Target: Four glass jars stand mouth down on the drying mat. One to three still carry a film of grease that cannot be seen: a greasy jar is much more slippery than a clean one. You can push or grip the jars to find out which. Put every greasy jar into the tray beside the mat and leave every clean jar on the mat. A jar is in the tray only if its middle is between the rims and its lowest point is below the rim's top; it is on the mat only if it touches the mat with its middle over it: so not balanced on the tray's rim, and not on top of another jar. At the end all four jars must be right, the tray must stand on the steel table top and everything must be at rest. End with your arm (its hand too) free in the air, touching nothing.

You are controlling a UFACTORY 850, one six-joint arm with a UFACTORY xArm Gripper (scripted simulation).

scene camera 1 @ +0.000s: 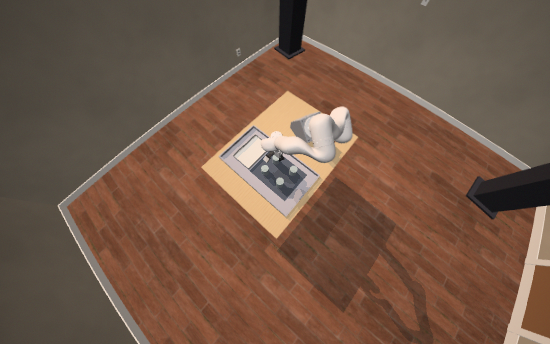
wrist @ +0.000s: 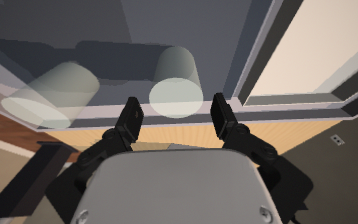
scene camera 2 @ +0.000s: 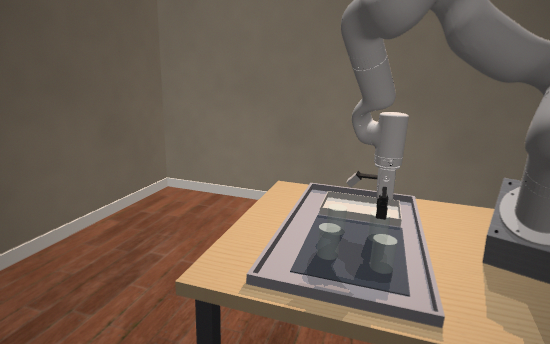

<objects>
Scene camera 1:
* dark drying mat: 281, 170
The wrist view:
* gripper: 176, 103
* glass jar: 176, 92
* cream tray: 307, 68
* glass jar: 54, 100
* dark drying mat: 122, 51
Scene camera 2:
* gripper: 381, 213
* cream tray: 359, 207
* glass jar: 384, 246
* glass jar: 329, 234
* dark drying mat: 352, 266
</objects>
